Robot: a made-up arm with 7 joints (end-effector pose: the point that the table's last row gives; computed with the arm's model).
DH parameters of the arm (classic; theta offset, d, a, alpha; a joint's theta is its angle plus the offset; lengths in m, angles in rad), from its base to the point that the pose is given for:
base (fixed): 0 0.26 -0.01 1.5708
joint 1: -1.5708 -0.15 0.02 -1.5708
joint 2: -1.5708 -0.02 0 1.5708
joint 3: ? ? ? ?
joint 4: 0 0 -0.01 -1.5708
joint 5: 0 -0.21 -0.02 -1.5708
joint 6: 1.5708 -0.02 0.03 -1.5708
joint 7: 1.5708 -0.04 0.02 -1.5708
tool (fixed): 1.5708 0 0 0
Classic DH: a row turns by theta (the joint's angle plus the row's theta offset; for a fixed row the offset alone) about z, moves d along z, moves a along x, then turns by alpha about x.
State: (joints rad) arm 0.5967 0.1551 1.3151 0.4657 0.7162 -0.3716 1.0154
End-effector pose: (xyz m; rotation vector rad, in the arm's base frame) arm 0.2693 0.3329 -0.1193 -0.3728 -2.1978 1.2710
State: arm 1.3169 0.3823 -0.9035 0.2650 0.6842 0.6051 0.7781
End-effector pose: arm 0.5185 0.2780 0.1328 -0.4083 -0.7912 -0.3096
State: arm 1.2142 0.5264 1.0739 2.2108 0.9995 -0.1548 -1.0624
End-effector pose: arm 0.0555 0.3557 0.3015 0.5557 1.7146 -1.5020
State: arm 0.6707 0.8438 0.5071 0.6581 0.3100 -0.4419 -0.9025
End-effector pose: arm 0.2725 0.5404 0.1266 1.3992 -1.6575 1.5805
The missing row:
joint 3: 1.5708 -0.3 0 1.5708
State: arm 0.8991 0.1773 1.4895 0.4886 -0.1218 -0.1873 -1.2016
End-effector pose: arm 0.3972 0.3664 -0.0369 0.7668 -0.2664 2.1395
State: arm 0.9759 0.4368 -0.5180 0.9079 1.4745 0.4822 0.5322
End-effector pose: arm 0.4571 0.2392 0.1427 -1.2801 -1.2379 -0.0088
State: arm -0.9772 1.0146 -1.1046 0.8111 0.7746 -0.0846 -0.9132
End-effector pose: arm -0.3177 0.4368 -0.0268 0.8877 0.2825 -0.8370
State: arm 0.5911 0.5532 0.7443 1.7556 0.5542 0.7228 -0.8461
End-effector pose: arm 0.2479 0.4162 0.2397 0.6816 -1.5645 1.3994
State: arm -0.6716 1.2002 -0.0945 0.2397 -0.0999 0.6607 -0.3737
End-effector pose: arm -0.1614 0.6595 0.0461 1.5884 1.0235 -0.5545
